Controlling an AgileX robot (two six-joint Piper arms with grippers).
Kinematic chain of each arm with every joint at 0, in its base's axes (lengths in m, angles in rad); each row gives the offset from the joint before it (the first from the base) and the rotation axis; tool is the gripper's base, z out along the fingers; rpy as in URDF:
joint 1: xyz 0 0 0.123 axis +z
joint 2: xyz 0 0 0 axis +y
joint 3: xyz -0.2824 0 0.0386 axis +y
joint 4: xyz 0.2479 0 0.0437 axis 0.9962 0 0.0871
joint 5: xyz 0 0 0 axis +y
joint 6: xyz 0.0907 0 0.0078 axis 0.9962 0 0.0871
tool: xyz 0 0 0 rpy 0 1.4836 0
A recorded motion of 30 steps. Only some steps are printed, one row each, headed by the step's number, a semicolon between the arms.
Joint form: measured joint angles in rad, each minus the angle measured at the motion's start. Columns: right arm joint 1, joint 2, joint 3, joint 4, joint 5, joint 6; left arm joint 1, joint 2, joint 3, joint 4, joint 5, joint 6.
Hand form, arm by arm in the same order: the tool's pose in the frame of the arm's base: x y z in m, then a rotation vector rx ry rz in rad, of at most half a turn. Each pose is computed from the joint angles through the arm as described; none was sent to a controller.
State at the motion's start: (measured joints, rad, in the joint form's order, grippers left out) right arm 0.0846 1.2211 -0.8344 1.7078 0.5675 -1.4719; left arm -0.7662 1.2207 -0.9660 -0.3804 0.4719 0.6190
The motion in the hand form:
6: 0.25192 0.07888 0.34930 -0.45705 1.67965 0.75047; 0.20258 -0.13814 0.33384 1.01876 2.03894 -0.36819
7: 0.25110 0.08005 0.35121 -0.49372 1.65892 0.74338; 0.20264 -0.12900 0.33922 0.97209 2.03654 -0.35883
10: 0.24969 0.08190 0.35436 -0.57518 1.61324 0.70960; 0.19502 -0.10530 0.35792 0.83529 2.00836 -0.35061
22: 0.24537 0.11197 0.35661 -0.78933 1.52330 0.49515; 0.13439 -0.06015 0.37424 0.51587 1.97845 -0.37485
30: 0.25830 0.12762 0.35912 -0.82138 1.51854 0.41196; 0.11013 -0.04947 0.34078 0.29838 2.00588 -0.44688
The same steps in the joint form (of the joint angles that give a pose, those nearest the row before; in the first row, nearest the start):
6: 0.0000 0.0000 -0.0444 -0.0018 0.1195 -0.1265; 0.2518 -0.0514 -0.0021 -0.0145 0.1553 0.0130
7: 0.0000 0.0000 -0.0491 -0.0018 0.1373 -0.1556; 0.2873 -0.0740 -0.0021 -0.0228 0.1592 0.0130
10: 0.0000 0.0000 -0.0573 -0.0039 0.1662 -0.2301; 0.3752 -0.1551 -0.0021 -0.0552 0.1696 0.0009
22: 0.1638 0.0000 -0.0766 -0.0075 -0.0054 -0.4733; 0.5073 -0.4498 0.1012 -0.0378 0.2240 -0.2011
30: 0.2367 0.0544 -0.1361 -0.0041 -0.1156 -0.5315; 0.5074 -0.5936 0.2778 0.0021 0.1506 -0.4081

